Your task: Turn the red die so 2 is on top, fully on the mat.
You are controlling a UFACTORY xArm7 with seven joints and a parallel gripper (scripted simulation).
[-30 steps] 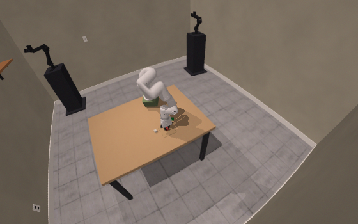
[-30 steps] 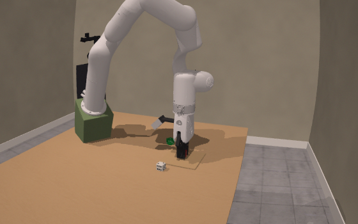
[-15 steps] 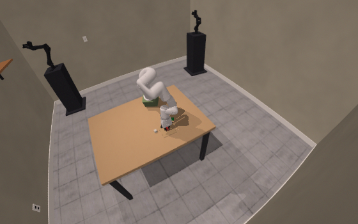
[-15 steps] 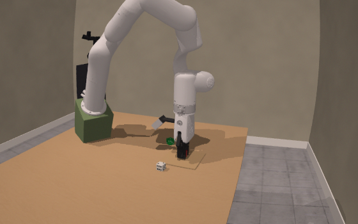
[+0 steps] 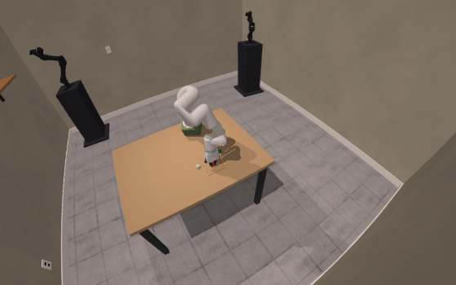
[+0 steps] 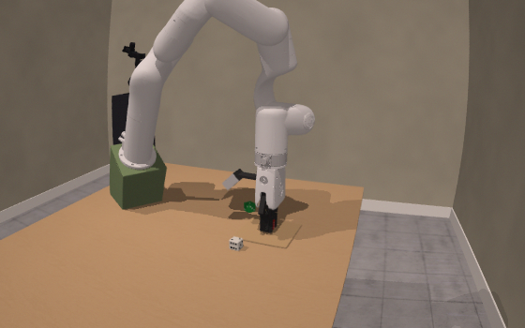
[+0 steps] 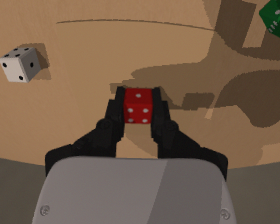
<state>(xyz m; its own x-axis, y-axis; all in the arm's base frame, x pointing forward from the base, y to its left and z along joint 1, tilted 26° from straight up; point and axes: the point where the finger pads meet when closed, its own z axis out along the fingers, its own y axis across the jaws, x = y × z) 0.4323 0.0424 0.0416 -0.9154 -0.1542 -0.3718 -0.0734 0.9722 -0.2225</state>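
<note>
Now: hand 10 mm above the red die. Round my hand: tan mat (30 mm below); green die (100 mm behind, 110 mm to the left, 20 mm below); white die (30 mm behind, 110 mm to the right, 20 mm below).
</note>
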